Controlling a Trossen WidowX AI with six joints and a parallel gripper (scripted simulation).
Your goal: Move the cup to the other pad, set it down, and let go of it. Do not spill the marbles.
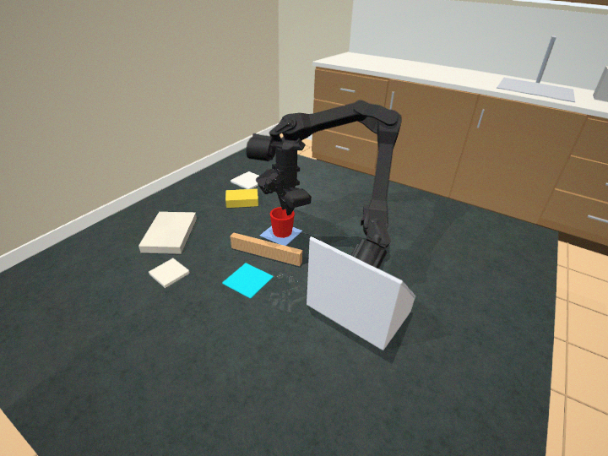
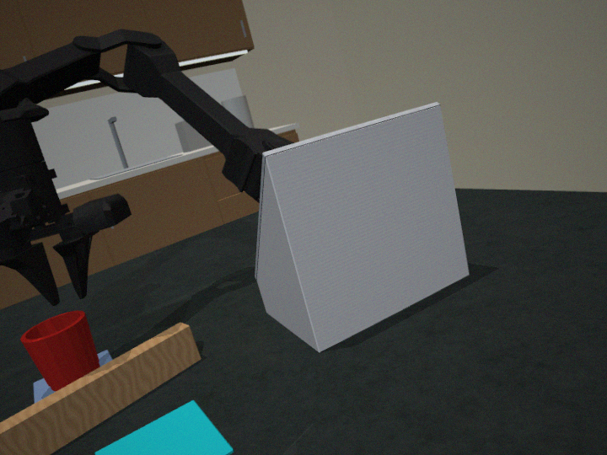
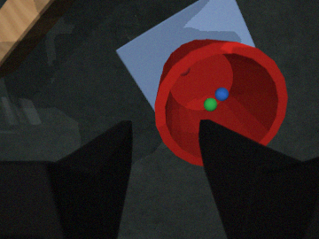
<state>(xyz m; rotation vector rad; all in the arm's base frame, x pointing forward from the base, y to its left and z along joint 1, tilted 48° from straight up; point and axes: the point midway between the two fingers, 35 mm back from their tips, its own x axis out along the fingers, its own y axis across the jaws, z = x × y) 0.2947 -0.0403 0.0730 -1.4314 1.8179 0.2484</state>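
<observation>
Right now my gripper tip is 6 cm above the red cup, 3 cm short of it and 2 cm to the left of it. The rest, counted from my gripper tip: green marble: 8 cm below, 4 cm to the right, 3 cm ahead; blue marble: 8 cm below, 4 cm ahead, 3 cm to the right; light blue pad: 11 cm below, 3 cm ahead, 1 cm to the right.
</observation>
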